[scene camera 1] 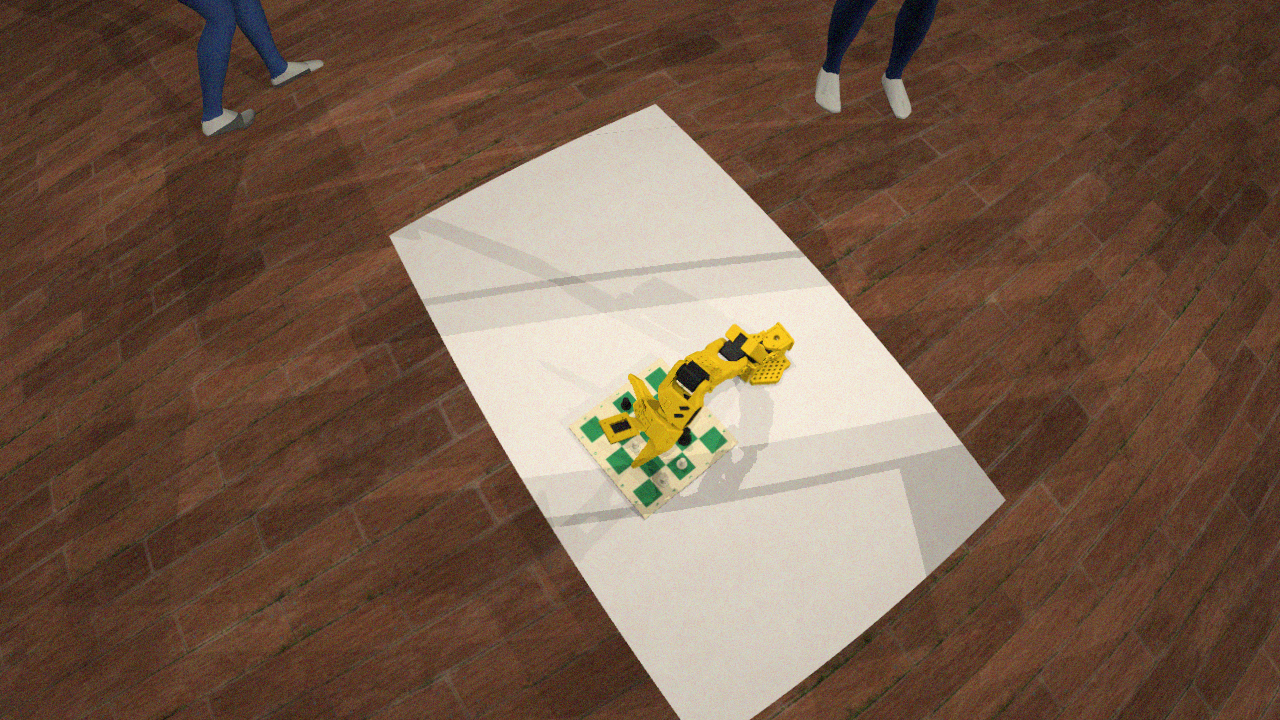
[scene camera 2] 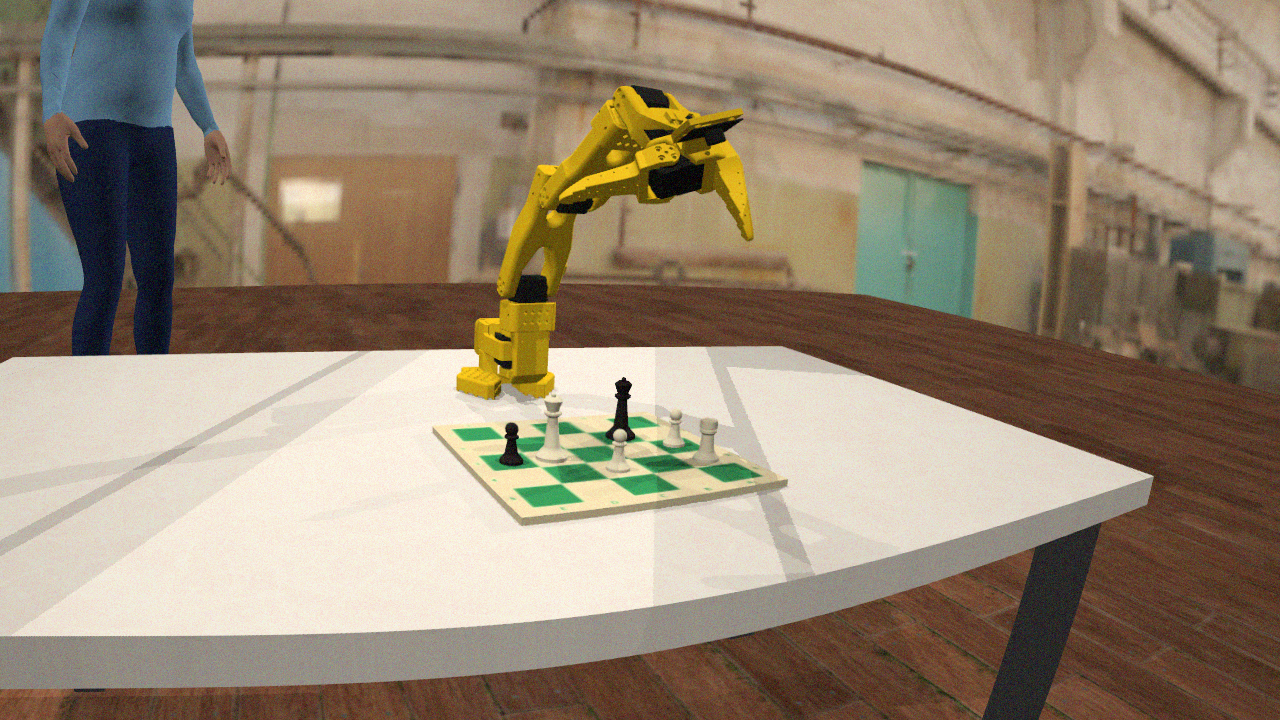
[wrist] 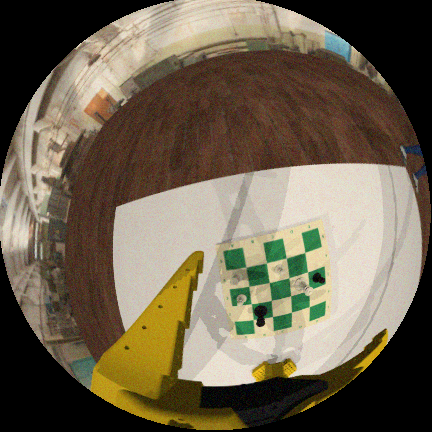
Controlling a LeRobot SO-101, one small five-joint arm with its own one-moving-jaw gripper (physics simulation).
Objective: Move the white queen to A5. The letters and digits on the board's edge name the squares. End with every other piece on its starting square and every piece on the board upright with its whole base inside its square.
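Places are measured from the arm's base along level axes (x ahead, y left, z up), in millimetres.
Where they show: hand, tool point: (scene camera 1: 633, 464) (scene camera 2: 744, 235) (wrist: 202, 259); arm's base, link origin: (scene camera 1: 751, 365) (scene camera 2: 509, 393) (wrist: 274, 365).
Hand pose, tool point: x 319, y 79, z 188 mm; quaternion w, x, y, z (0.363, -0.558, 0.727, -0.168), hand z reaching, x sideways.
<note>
Each offset is from my tool point to the top centre of the thing.
The white queen {dx -80, dy -108, dz -129 mm} (scene camera 2: 552, 431) (wrist: 303, 286) stands upright on a cream square of the D column, in the middle row, beside a black pawn {dx -75, dy -143, dz -150 mm} (scene camera 2: 511, 445) (wrist: 318, 278) (scene camera 1: 626, 404). The arm hides the queen in scene camera 1. The board {dx -85, dy -68, dz -182 mm} (scene camera 2: 528, 516) (wrist: 275, 234) (scene camera 1: 642, 512) has letters along its edge; its digits are too small to read. Both corner squares of the A column hold no piece. My gripper (scene camera 1: 634, 420) (scene camera 2: 657, 219) (wrist: 293, 292) is wide open, empty and high above the board.
A tall black piece {dx -127, dy -31, dz -129 mm} (scene camera 1: 685, 437) (scene camera 2: 622, 411) (wrist: 260, 314), a white rook {dx -52, dy +13, dz -149 mm} (scene camera 1: 662, 480) (scene camera 2: 707, 441) (wrist: 236, 278), a white pawn {dx -96, dy +5, dz -150 mm} (scene camera 1: 682, 463) (scene camera 2: 674, 430) (wrist: 241, 299) and another white pawn {dx -45, dy -66, dz -150 mm} (scene camera 1: 636, 443) (scene camera 2: 618, 452) (wrist: 280, 269) stand upright. The arm's base is behind the board in scene camera 2.
</note>
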